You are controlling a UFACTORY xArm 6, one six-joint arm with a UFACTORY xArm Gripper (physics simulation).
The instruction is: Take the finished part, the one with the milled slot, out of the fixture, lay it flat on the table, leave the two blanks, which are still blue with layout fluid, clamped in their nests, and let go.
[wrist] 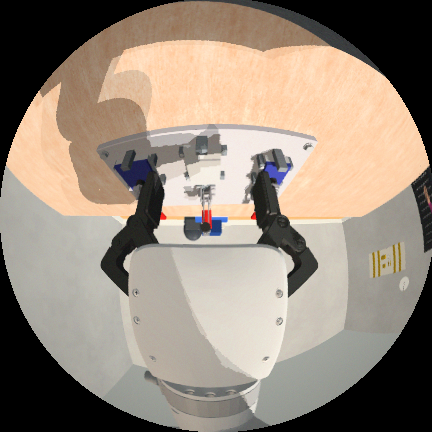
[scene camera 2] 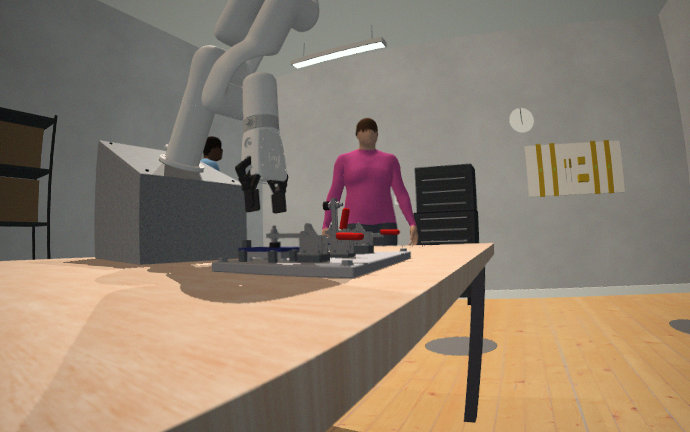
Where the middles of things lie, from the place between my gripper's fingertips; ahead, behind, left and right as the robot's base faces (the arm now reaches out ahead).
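There's a fixture plate (scene camera 2: pixel 363 263) that's 130 mm ahead of my hand, 90 mm below it and 10 mm to the left of it. As for the finished part (wrist: pixel 202 169), it's 80 mm below my hand and 80 mm ahead of it.
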